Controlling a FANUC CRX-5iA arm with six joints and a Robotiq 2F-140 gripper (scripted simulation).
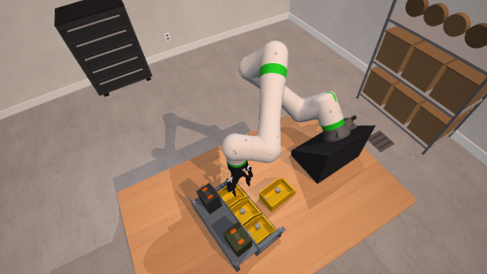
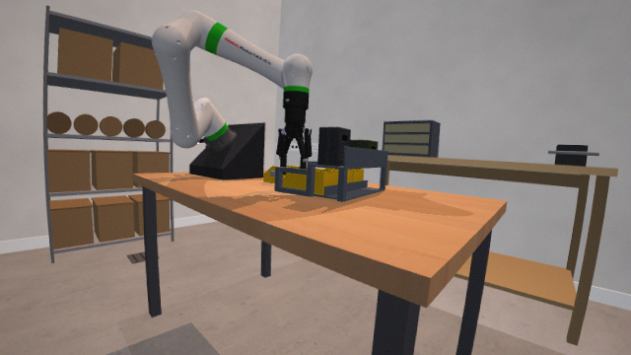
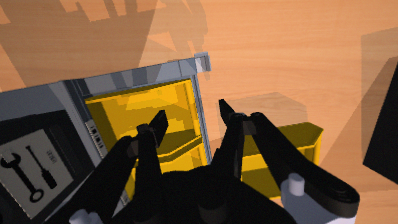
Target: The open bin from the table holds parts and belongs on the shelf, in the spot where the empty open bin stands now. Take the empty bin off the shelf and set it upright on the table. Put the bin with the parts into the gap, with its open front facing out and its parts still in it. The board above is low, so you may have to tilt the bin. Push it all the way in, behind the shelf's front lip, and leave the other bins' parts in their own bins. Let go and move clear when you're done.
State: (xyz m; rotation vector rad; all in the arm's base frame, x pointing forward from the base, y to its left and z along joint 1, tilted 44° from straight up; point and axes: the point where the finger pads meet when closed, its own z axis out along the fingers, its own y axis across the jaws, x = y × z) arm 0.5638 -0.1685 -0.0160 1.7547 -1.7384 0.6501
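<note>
Right now the grey round part is 170 mm behind my hand, 100 mm to the left of it and 70 mm below it. Round my hand: grey shelf 120 mm to the left, 100 mm ahead, 10 mm below.
</note>
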